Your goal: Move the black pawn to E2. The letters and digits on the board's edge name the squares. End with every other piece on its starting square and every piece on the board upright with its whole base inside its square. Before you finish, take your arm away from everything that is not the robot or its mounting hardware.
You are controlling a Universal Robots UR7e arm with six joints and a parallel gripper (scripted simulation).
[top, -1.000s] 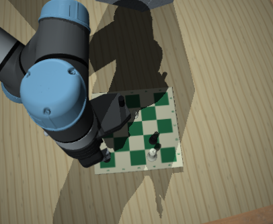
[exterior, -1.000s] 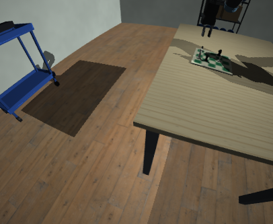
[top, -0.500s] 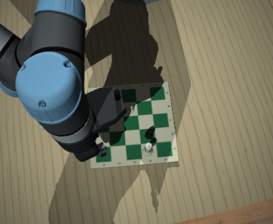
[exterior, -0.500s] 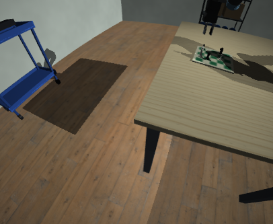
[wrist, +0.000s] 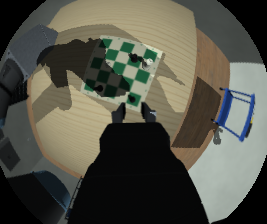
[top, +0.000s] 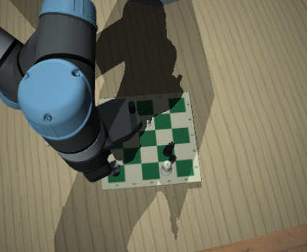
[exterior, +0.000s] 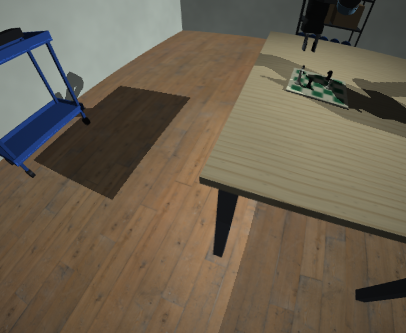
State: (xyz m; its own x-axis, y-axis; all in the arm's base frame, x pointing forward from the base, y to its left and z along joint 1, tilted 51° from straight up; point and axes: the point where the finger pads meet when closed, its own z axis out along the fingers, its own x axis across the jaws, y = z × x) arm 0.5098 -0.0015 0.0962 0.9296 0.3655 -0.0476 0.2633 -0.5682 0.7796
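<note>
Right now my hand is 100 mm above the small black piece. The rest, counted from my hand: white chess piece 110 mm to the left, 80 mm below, 10 mm ahead; then chessboard 110 mm below, 90 mm to the left, 70 mm behind.
</note>
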